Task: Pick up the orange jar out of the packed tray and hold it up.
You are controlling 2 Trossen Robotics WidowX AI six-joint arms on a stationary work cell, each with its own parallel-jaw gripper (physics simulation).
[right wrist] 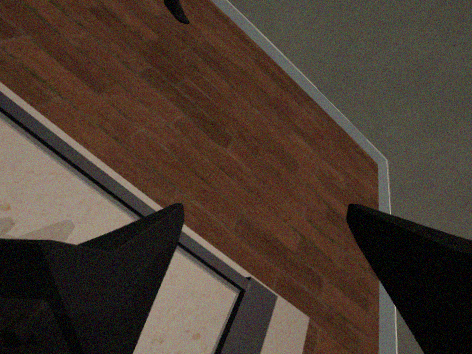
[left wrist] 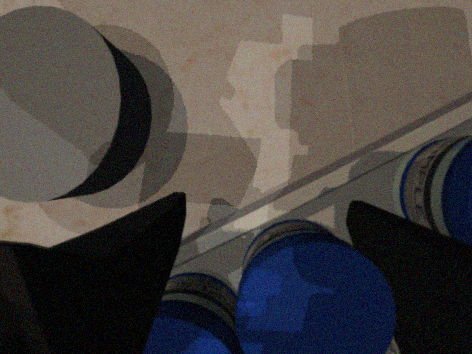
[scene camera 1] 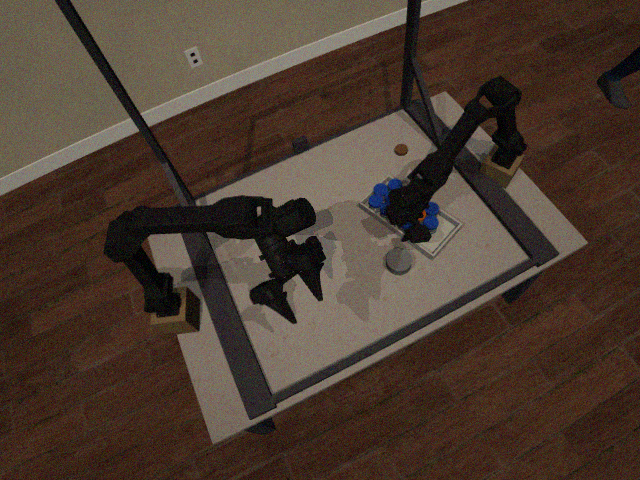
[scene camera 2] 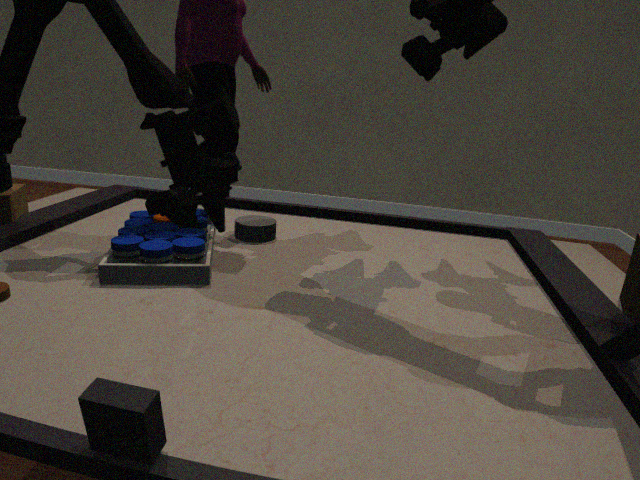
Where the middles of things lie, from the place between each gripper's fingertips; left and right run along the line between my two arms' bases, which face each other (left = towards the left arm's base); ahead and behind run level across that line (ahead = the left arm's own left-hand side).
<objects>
Now: right hand 310 mm to the right of the grey round disc [scene camera 2: 251, 228], 310 mm above it and 130 mm past it.
The grey round disc lies 90 mm ahead of my left hand and 50 mm to the right of it.
</objects>
